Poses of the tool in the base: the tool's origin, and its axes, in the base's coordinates. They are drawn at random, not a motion.
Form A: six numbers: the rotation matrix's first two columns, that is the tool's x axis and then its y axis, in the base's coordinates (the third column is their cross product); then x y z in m.
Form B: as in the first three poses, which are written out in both.
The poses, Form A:
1: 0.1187 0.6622 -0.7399 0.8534 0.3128 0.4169 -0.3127 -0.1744 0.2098
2: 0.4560 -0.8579 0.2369 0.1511 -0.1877 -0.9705 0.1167 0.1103 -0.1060
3: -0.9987 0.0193 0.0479 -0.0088 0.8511 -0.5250 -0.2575 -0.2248 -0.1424
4: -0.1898 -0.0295 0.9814 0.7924 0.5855 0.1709 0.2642 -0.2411 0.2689
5: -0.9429 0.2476 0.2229 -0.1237 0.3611 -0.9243 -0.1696 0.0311 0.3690
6: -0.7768 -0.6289 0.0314 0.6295 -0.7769 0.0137 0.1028 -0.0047 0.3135
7: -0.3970 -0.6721 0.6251 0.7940 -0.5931 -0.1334 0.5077 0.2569 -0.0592
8: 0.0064 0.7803 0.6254 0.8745 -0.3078 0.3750 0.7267 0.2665 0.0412
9: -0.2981 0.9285 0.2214 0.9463 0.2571 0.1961 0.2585 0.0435 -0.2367
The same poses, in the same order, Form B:
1:
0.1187 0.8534 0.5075
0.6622 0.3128 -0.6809
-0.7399 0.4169 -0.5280
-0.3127 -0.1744 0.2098

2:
0.4560 0.1511 0.8771
-0.8579 -0.1877 0.4783
0.2369 -0.9705 0.0440
0.1167 0.1103 -0.1060

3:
-0.9987 -0.0088 -0.0509
0.0193 0.8511 -0.5247
0.0479 -0.5250 -0.8498
-0.2575 -0.2248 -0.1424

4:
-0.1898 0.7924 -0.5797
-0.0295 0.5855 0.8101
0.9814 0.1709 -0.0878
0.2642 -0.2411 0.2689

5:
-0.9429 -0.1237 -0.3093
0.2476 0.3611 -0.8991
0.2229 -0.9243 -0.3099
-0.1696 0.0311 0.3690

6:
-0.7768 0.6295 0.0158
-0.6289 -0.7769 0.0304
0.0314 0.0137 0.9994
0.1028 -0.0047 0.3135

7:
-0.3970 0.7940 0.4604
-0.6721 -0.5931 0.4434
0.6251 -0.1334 0.7691
0.5077 0.2569 -0.0592

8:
0.0064 0.8745 0.4851
0.7803 -0.3078 0.5445
0.6254 0.3750 -0.6843
0.7267 0.2665 0.0412

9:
-0.2981 0.9463 0.1252
0.9285 0.2571 0.2680
0.2214 0.1961 -0.9553
0.2585 0.0435 -0.2367

